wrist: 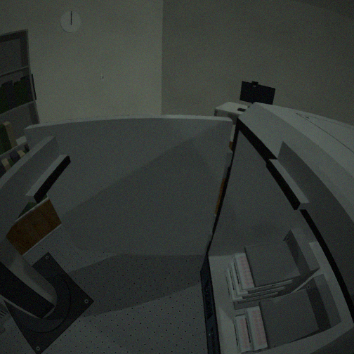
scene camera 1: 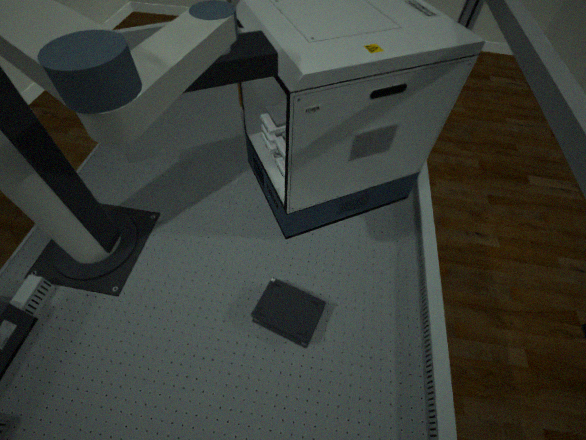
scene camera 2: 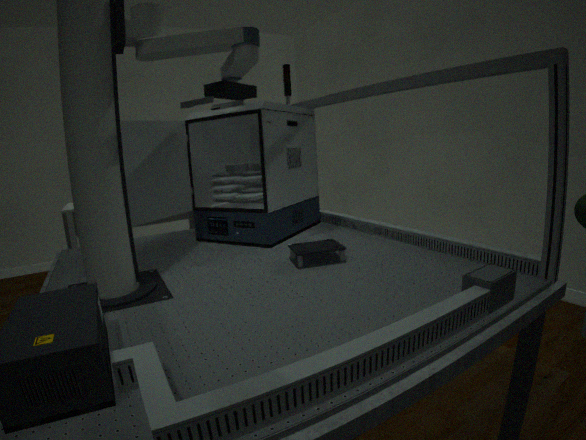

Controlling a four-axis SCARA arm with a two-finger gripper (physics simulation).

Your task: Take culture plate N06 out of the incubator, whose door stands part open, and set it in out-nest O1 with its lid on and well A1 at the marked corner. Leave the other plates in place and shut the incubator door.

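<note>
The incubator (scene camera 1: 345,115) (scene camera 2: 291,185) (wrist: 325,140) stands at the back of the bench. Its door (scene camera 2: 155,175) (wrist: 145,190) is swung wide open. Inside, the wrist view shows two neighbouring stacks of lidded plates, one stack (wrist: 272,265) with several plates and one stack (wrist: 290,317) with two; their labels are too small to read, so I cannot tell which is N06. My gripper (scene camera 2: 212,104) (wrist: 166,147) is open and empty, high up near the incubator's top front edge; in scene camera 1 its fingers are hidden. A dark flat nest (scene camera 1: 290,311) (scene camera 2: 317,247) with a pale corner mark sits in front of the incubator.
The arm's column (scene camera 1: 50,200) (scene camera 2: 95,150) (wrist: 25,280) stands left of the incubator. A dark box (scene camera 2: 50,350) with a yellow sticker is at the front left. Slotted ducts (scene camera 2: 325,340) and a grey frame (scene camera 1: 545,90) (scene camera 2: 435,77) border the bench. A small grey box (scene camera 2: 490,285) sits at the right corner.
</note>
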